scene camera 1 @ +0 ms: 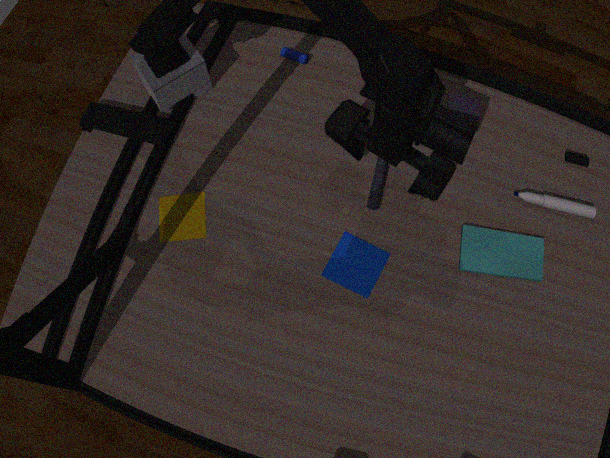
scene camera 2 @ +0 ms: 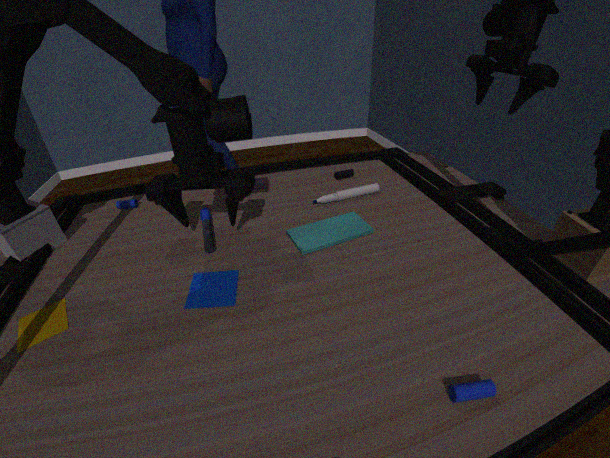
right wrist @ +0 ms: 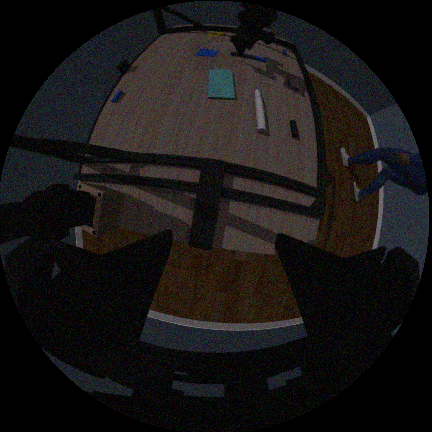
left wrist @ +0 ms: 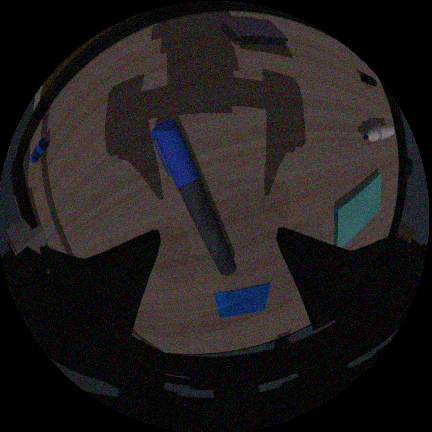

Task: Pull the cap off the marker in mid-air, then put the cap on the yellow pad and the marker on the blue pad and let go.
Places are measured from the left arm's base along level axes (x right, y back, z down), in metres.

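Pixels of known places: left gripper, fingertip midpoint: (scene camera 1: 385, 174) (scene camera 2: 210, 225) (right wrist: 244, 52) (left wrist: 219, 234); right gripper, fingertip midpoint: (scene camera 2: 493, 109) (right wrist: 225, 237); left arm's base, link origin: (scene camera 1: 166, 58) (scene camera 2: 15, 214); right arm's base, link origin: (scene camera 2: 604, 223) (right wrist: 85, 208).
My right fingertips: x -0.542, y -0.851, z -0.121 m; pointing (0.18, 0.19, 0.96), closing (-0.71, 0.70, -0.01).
Observation:
Ahead of a thing's pixels: the offset from my right fingertips to its top centre. "spot": to the spot under its first point.
The marker's dark body {dx +0.355, dy +0.506, dz +0.190 m} (scene camera 1: 378, 185) (scene camera 2: 209, 240) (left wrist: 207, 222) lies on the table with its blue cap {dx +0.321, dy +0.537, dz +0.190 m} (scene camera 2: 206, 214) (left wrist: 175, 152) (right wrist: 258, 58) on. My left gripper (scene camera 1: 392, 175) (scene camera 2: 211, 225) (left wrist: 219, 234) is open and empty above the marker, hiding the cap in scene camera 1. The blue pad {dx +0.478, dy +0.406, dz +0.208 m} (scene camera 1: 356, 265) (scene camera 2: 214, 290) (left wrist: 244, 301) (right wrist: 207, 52) lies flat near the marker's dark end. The yellow pad {dx +0.652, dy +0.618, dz +0.208 m} (scene camera 1: 197, 230) (scene camera 2: 50, 322) (right wrist: 216, 34) lies farther left in the scene views, crossed by a shadow. My right gripper (scene camera 2: 495, 107) (right wrist: 225, 237) is open and empty, high beyond the table's frame.
A teal slab {dx +0.276, dy +0.280, dz +0.200 m} (scene camera 1: 501, 252) (scene camera 2: 330, 232) (left wrist: 359, 212) (right wrist: 221, 84) and an uncapped white marker {dx +0.135, dy +0.286, dz +0.186 m} (scene camera 1: 560, 204) (scene camera 2: 352, 193) (right wrist: 260, 112) lie right of the blue pad in the scene views. A short black piece {dx +0.029, dy +0.320, dz +0.188 m} (scene camera 1: 576, 158), blue cylinders (scene camera 1: 294, 55) (scene camera 2: 472, 390) and a purple block {spot: dx +0.164, dy +0.520, dz +0.194 m} (left wrist: 255, 30) also lie around.

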